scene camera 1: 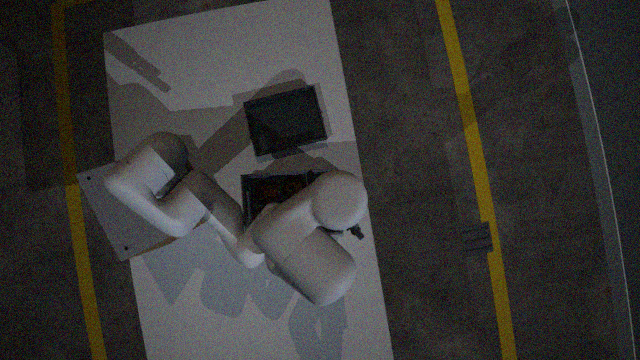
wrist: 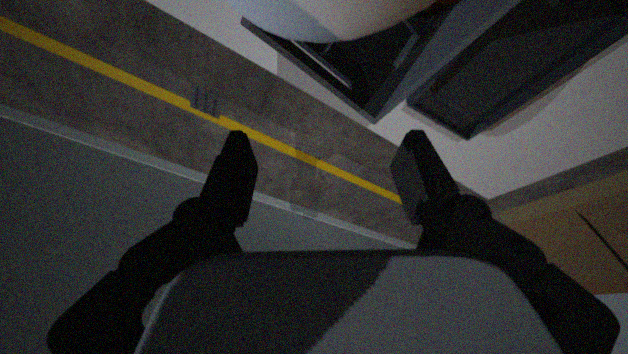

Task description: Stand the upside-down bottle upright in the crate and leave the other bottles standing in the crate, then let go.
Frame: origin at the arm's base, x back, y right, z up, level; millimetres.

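Seen in the pictures: gripper, fingertip midpoint: (wrist: 325, 149); arm's base at its link origin: (scene camera 1: 156, 194).
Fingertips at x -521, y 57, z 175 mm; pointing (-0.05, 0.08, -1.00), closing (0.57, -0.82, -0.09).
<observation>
Pixels of each thing's top centre, then the offset from my fingertips to it. "*": a spot on its surface instead. Level surfaces: height alone.
- dark divided crate at its top centre: (scene camera 1: 291, 204) dz -136, dx +111, dy -3 mm
- shallow dark tray at a spot on its surface: (wrist: 500, 75) (scene camera 1: 286, 116) * dz -306, dx +127, dy -304 mm
- white table at its surface level: dz -311 mm
The dark divided crate (scene camera 1: 244, 200) (wrist: 435, 60) stands on the white table, partly covered by the arm in the scene view. Dim orange-brown bottles (scene camera 1: 272, 192) show inside it, blurred and too dark to tell one from another. The upside-down bottle cannot be made out in either view. In the wrist view a pale rounded arm part hides much of the crate's inside. My gripper (wrist: 325, 149) is open with nothing between its fingers, and the crate is beyond the fingertips, towards the upper right. In the scene view the arm hides most of the gripper.
A shallow dark tray (scene camera 1: 287, 120) (wrist: 500, 75) lies beside the crate on the white table (scene camera 1: 225, 40) (wrist: 555, 130). The robot's base plate (scene camera 1: 107, 200) is at the table's left edge. A yellow floor line (scene camera 1: 477, 170) (wrist: 135, 80) runs beyond the table.
</observation>
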